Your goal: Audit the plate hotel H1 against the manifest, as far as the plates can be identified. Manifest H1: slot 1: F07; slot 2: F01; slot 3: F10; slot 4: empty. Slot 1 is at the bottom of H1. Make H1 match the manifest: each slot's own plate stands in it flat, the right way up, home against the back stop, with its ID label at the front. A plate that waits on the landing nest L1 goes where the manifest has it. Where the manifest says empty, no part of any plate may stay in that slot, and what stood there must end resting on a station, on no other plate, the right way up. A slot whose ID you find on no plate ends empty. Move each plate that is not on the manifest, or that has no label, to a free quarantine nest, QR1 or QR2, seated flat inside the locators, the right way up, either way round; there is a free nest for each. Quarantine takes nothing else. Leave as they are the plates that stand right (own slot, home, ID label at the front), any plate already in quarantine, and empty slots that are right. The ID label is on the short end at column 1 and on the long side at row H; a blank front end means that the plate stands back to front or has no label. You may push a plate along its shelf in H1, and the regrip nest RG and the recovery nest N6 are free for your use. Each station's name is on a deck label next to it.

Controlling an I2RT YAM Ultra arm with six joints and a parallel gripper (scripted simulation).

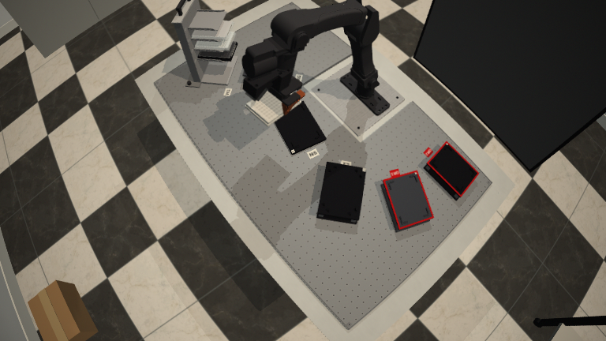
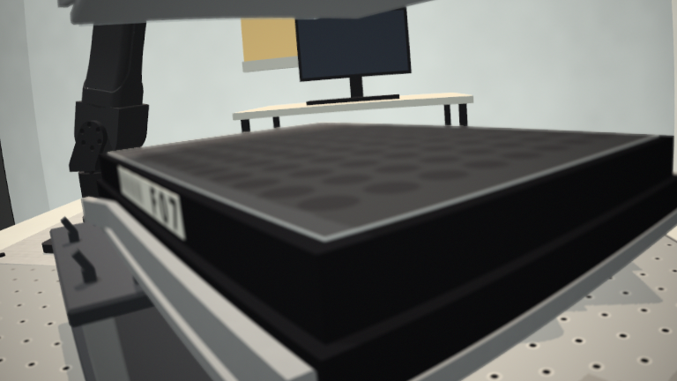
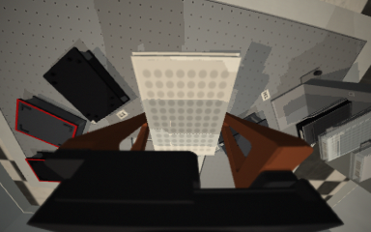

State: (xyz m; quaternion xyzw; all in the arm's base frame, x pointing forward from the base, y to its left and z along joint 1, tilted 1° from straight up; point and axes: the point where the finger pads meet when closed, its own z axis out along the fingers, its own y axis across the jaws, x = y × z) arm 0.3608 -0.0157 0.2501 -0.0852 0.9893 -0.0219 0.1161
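Right now my hand is 180 mm past the red-framed quarantine nest, 410 mm to the right of it and 200 mm above it. Round my hand: black landing nest L1: 40 mm behind, 260 mm to the left, 190 mm below; black nest N6: 90 mm behind, 10 mm to the right, 230 mm below; white well plate: right at my hand.
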